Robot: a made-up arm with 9 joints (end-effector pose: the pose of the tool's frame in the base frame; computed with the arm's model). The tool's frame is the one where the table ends. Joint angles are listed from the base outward.
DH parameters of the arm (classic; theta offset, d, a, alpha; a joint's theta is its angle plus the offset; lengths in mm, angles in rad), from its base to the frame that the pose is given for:
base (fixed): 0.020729 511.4 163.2 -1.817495
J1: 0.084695 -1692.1 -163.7 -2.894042
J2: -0.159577 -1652 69.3 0.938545
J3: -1.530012 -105 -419.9 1.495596
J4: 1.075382 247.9 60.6 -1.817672
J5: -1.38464 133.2 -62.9 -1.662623
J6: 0.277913 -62.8 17 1.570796
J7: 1.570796 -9 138 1.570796
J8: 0 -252 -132 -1.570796
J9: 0 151 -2 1.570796
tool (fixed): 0 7 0 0
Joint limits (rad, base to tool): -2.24..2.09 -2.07..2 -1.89..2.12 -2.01..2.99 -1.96..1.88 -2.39..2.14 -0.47..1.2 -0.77..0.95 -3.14..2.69
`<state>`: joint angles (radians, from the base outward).
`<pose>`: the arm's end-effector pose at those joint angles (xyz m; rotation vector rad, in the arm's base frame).
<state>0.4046 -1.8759 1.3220 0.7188 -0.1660 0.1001 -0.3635 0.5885 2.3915</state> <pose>0.7381 -0.1258 1.0984 0.7510 0.9407 -1.3305</pose>
Working (the frame after each row of the table, in the pose's form):
after base (fixed): 0.1632 0.0034 0.5114 -1.8174 -0.0188 0.0147
after J1: 0.0523 -1.6213 0.9992 1.5331 0.2938 -0.4495
after J2: 0.1528 0.0268 0.9136 0.9319 0.8153 -2.7614
after J3: 0.5623 -0.0164 1.0471 -0.4943 1.1103 2.4173
after J4: 0.5086 0.1383 1.2429 -1.5720 0.9150 -2.1102
after J5: 0.6286 0.0552 1.2225 0.2813 -0.8344 1.2322
after J6: 0.6499 0.1069 1.1892 1.1903 0.5202 1.9411
after J7: 0.5770 0.0677 1.3000 -0.6889 -1.3290 -1.6722
after J8: 0.5875 -0.1377 1.1035 -2.1090 0.1768 -1.9408
after J9: 0.7372 -0.1196 1.0953 0.7510 0.9407 -1.3305

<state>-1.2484 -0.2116 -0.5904 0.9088 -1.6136 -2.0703 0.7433 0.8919 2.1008</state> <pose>-0.1584 -0.2366 0.9582 1.9618 1.9198 0.2939</pose>
Working (the frame after each row of the table, in the pose's form):
after base (fixed): 0.1632 0.0034 0.5114 -1.8174 -0.0188 0.0147
after J1: 0.1331 -1.6752 0.7788 1.3850 -0.6427 1.1146
after J2: -0.2239 -0.0719 0.5898 2.2933 0.0522 1.0473
after J3: -0.2208 -0.2488 0.9848 1.8886 1.5246 -1.7100
after J4: -0.3333 -0.4604 0.8971 0.1231 0.0747 -0.7080
after J5: -0.2767 -0.5121 1.0230 -0.5115 -2.0836 1.6648
after J6: -0.2402 -0.4660 1.0509 2.2492 -0.8466 1.7254
after J7: -0.3175 -0.5148 0.9471 0.8150 0.8854 -2.0305
after J8: -0.2991 -0.2344 0.9028 -0.3783 1.1073 -0.5747
after J9: -0.1612 -0.2358 0.9645 1.9618 1.9198 0.2939

